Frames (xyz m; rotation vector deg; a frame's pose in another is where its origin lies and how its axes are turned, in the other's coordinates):
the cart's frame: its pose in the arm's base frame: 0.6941 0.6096 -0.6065 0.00 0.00 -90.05
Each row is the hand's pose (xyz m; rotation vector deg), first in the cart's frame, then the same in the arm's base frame.
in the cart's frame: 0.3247 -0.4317 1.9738 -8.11 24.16 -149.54
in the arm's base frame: 0.2621 0.2853 1.3673 -10.05 -20.18 117.41
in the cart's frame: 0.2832 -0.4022 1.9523 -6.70 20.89 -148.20
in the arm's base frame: 0.2917 0.3268 1.3458 -9.00 -17.48 119.50
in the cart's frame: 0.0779 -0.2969 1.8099 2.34 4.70 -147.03
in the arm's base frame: 0.3971 0.5320 1.2034 -4.54 -1.52 122.79
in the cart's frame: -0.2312 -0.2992 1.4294 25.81 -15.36 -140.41
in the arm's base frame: 0.3951 0.8411 0.8229 -6.96 27.46 125.10
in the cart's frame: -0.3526 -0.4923 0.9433 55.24 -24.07 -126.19
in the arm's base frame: 0.2021 0.9626 0.3368 -21.87 55.73 124.54
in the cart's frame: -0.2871 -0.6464 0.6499 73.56 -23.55 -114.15
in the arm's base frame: 0.0480 0.8973 0.0434 -36.52 70.99 122.24
